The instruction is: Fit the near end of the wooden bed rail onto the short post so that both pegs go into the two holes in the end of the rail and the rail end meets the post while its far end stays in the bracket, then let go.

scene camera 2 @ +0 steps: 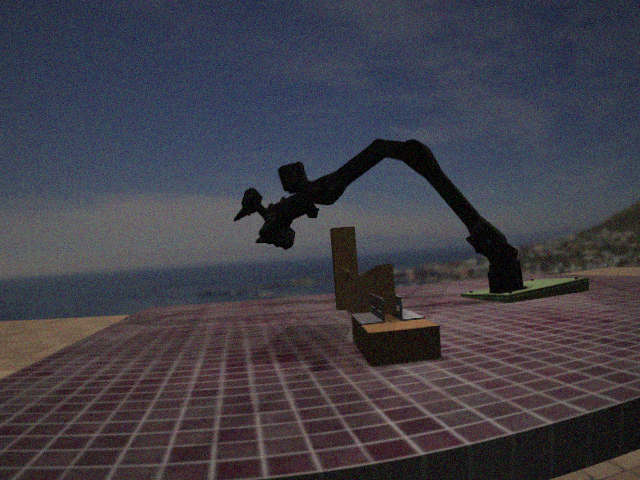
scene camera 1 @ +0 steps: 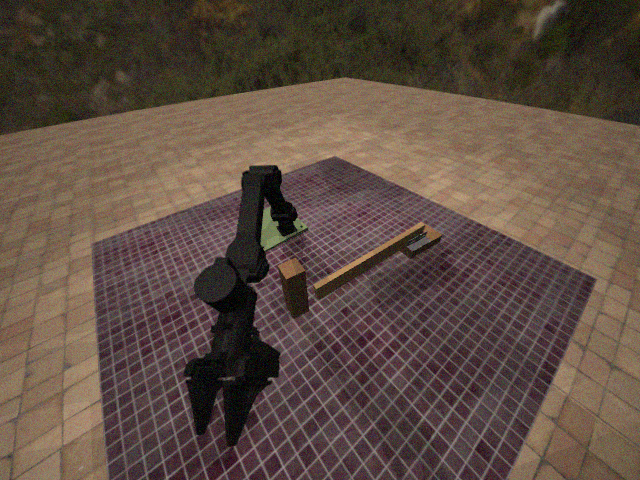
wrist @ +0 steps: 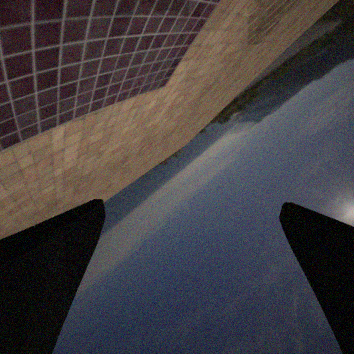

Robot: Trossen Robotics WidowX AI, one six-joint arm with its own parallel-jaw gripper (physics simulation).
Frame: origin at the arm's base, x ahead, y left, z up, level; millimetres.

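Seen in the pictures: gripper, fingertip midpoint: (scene camera 2: 245, 230) (scene camera 1: 214, 440) (wrist: 194, 209); arm's base at its link origin: (scene camera 2: 508, 290) (scene camera 1: 286, 228).
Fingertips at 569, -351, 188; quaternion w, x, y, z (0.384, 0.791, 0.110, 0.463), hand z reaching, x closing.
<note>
Pixels of each thing's top centre, then the offset from my fingertips to it, as dx, dy, dz. "pt": a spot on its surface instead. Level surfaces: height alone.
- metal bracket at a spot on its surface: (scene camera 2: 410, 313) pt -271, +705, -166
- low wooden block at its top centre: (scene camera 2: 390, 320) (scene camera 1: 419, 237) -240, +733, -168
- short upright wooden post at a spot on its surface: (scene camera 2: 344, 266) pt -234, +252, -110
- dark red tiled mat at its surface level: dz -204
The wooden rail (scene camera 1: 368, 261) (scene camera 2: 379, 281) runs across the mat. Its far end sits in the metal bracket (scene camera 1: 419, 242) (scene camera 2: 410, 313) on a low wooden block (scene camera 1: 433, 235) (scene camera 2: 403, 343). Its near end is apart from the short upright wooden post (scene camera 1: 295, 289) (scene camera 2: 344, 266), with a small gap between them in scene camera 1. The pegs and the holes cannot be made out. My gripper (scene camera 1: 216, 438) (scene camera 2: 245, 230) (wrist: 194, 209) is open and empty, raised in the air beyond the post and away from the rail. Rail and post do not show in the wrist view.
The arm's green base plate (scene camera 1: 273, 235) (scene camera 2: 555, 286) lies on the dark red tiled mat (scene camera 1: 387, 403) (scene camera 2: 180, 413) (wrist: 75, 55). The arm passes above the mat on the post's left side in scene camera 1. Tan paving (scene camera 1: 41, 310) surrounds the mat.
</note>
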